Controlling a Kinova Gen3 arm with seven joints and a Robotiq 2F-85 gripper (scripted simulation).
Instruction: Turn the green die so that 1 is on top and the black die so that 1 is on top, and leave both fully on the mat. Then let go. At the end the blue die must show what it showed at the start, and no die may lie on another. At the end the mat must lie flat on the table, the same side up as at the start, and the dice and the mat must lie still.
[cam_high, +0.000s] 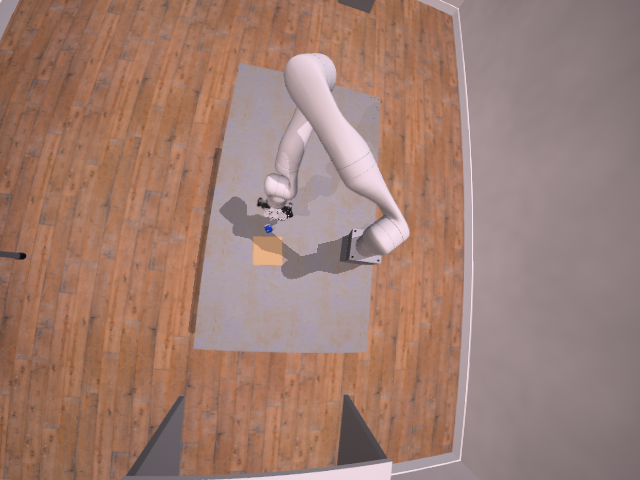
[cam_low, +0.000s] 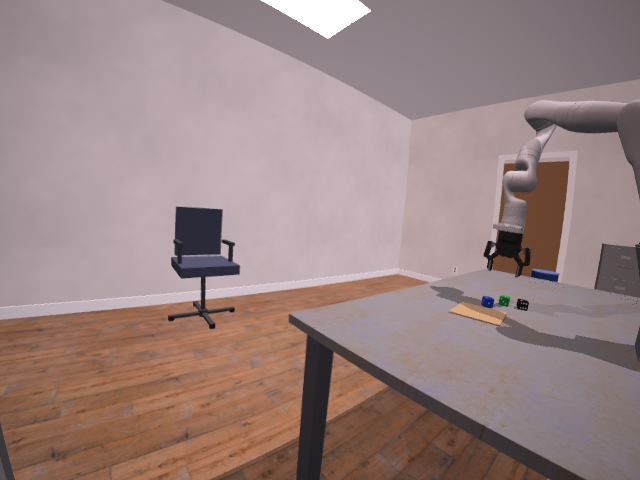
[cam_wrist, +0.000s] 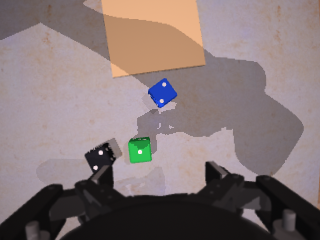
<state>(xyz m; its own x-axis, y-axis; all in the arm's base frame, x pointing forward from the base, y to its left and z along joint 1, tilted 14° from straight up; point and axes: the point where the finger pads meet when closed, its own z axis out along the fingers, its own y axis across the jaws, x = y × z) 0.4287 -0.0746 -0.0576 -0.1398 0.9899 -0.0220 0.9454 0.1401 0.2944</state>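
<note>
Right now my hand is 10 cm above the green die and 2 cm past it. Round my hand: black die: 10 cm below, 8 cm behind, 2 cm to the right; blue die: 10 cm below, 8 cm to the left; tan mat: 18 cm to the left, 11 cm below, 2 cm behind.
</note>
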